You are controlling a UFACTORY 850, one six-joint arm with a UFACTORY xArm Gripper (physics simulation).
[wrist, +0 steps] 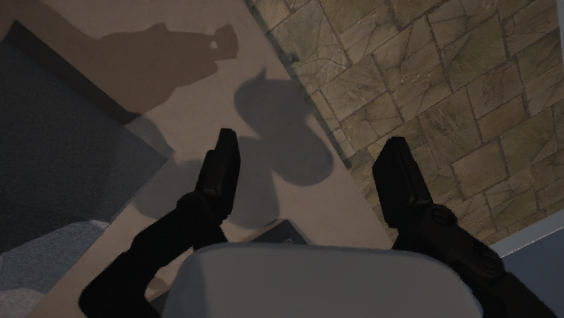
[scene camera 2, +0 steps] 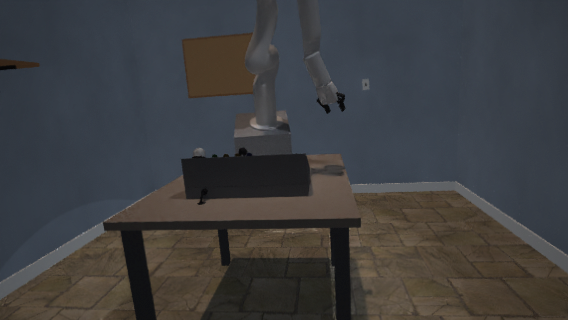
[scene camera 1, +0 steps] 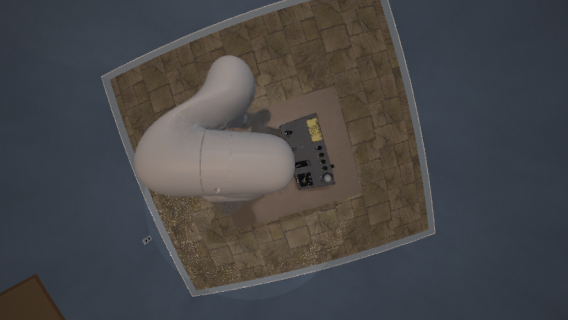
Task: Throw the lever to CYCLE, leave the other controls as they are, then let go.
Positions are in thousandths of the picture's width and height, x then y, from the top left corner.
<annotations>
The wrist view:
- my gripper: 547, 467
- control panel: 506, 734
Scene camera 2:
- control panel: 503, 548
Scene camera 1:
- control panel: 540, 427
</annotations>
